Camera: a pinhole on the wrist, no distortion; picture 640 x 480 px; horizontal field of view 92.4 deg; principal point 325.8 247.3 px. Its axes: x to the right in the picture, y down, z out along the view. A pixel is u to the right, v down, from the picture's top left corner.
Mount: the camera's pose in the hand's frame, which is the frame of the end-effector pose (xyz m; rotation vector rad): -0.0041 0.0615 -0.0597 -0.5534 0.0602 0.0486
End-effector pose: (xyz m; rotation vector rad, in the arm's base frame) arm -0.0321 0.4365 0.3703 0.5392 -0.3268 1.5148
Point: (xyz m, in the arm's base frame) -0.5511 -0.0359 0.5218
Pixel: 131 380
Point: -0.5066 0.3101 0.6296
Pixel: 328 395
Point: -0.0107 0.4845 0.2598
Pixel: behind the camera
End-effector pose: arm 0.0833 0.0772 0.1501 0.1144 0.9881 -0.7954
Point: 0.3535 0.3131 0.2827
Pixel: 174 348
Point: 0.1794 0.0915 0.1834
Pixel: 298 65
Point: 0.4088 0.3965 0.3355
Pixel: 144 376
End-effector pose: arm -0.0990 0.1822 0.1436 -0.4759 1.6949 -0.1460
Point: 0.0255 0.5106 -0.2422
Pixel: 464 328
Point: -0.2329 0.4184 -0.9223
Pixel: outside the picture
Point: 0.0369 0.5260 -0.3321
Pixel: 494 330
